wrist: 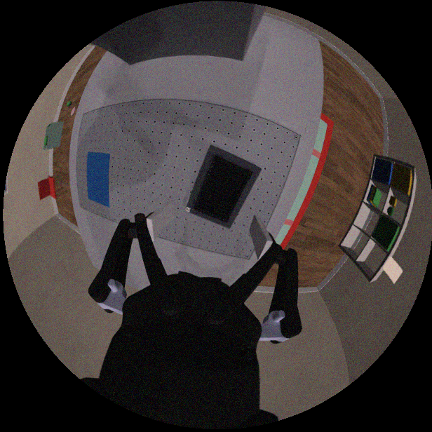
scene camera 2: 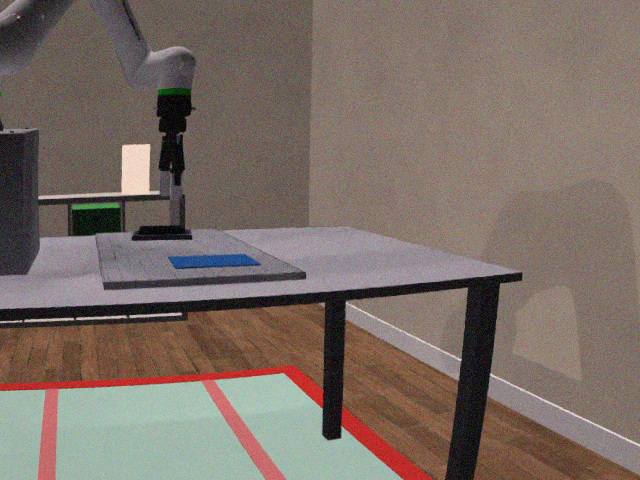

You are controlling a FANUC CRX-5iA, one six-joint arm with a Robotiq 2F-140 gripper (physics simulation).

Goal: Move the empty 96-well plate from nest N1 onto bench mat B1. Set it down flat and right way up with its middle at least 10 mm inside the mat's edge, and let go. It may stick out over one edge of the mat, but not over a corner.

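Frame: origin at the arm's base, x ahead, y right, z down, level; centimetres.
Where they show: gripper, fingertip midpoint: [scene camera 2: 170,198].
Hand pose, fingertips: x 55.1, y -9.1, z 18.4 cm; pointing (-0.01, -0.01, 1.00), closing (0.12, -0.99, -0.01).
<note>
Each offset is from my fingertips to the top centre of the thing. Level surfaces: height alone.
The black 96-well plate {dx -2.1, dy -1.0, dz +7.7 cm} [scene camera 2: 161,228] [wrist: 222,189] sits in the dark nest N1 {dx -2.1, dy -1.0, dz +8.9 cm} [scene camera 2: 161,237] [wrist: 243,197] on the perforated grey board. The blue bench mat B1 {dz +10.1 cm} [scene camera 2: 214,260] [wrist: 98,177] lies flat on the same board, apart from the nest. My gripper [scene camera 2: 173,206] [wrist: 212,215] is open and empty, pointing down. In the scene view its fingers overlap the right end of the nest, and the exact gap to the plate cannot be told. In the wrist view the plate shows beyond the fingertips, nearer the right finger.
The grey board {dz +10.3 cm} [scene camera 2: 134,276] [wrist: 150,120] lies on the light table {dz +11.6 cm} [scene camera 2: 330,258] [wrist: 290,70]. A dark grey block [scene camera 2: 18,201] [wrist: 185,35] stands on the table. A shelf with bins [wrist: 358,262] stands beyond the table, with a pale panel [scene camera 2: 135,167] [wrist: 393,270] at it.
</note>
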